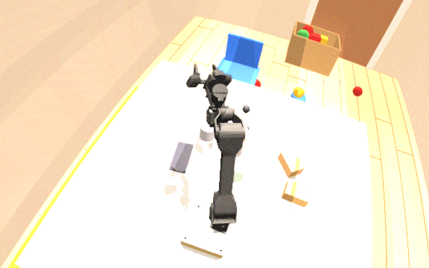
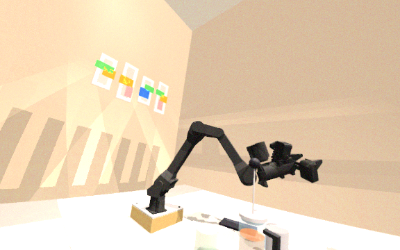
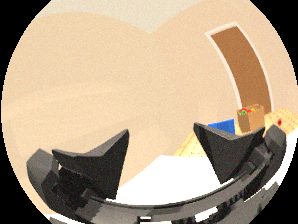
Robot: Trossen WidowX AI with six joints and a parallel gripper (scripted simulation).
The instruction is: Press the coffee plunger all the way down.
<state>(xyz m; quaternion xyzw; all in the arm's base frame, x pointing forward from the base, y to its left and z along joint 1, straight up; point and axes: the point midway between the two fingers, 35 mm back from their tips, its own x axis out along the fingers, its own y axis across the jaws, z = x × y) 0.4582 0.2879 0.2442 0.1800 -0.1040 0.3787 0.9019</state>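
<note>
Right now the coffee press is 110 mm behind my gripper tip, 240 mm to the right of it and 180 mm below it.
</note>
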